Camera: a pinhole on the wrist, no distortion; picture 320 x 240 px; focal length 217.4 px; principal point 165.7 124.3 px. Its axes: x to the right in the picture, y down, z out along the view. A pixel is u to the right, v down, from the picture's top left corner.
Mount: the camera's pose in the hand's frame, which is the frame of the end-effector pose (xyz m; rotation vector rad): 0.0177 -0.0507 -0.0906 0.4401 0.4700 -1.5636
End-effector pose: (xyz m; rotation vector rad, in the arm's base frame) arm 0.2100 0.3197 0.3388 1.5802 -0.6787 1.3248
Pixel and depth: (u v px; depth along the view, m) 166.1 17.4 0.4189
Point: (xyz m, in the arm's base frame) 0.5121 0.1657 0.0843
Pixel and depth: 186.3 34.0 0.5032
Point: 0.6039 0.1596 0.0550
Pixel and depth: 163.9 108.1 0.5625
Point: 0.6758 0.1163 0.2198
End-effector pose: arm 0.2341 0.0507 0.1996 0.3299 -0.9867 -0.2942
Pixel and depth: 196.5 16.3 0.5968
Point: -0.2670 -0.2914 0.0018
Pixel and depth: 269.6 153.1 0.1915
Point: 0.2172 -0.1797 0.1467
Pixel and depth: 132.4 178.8 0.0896
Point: 0.2547 -0.0451 0.1910
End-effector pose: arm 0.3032 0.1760 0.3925 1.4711 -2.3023 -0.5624
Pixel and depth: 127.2 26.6 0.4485
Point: 0.3822 0.3000 -0.0211
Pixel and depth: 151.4 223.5 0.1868
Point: 0.3395 0.0348 0.2672
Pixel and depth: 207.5 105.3 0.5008
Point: 0.4901 0.0857 -0.0519
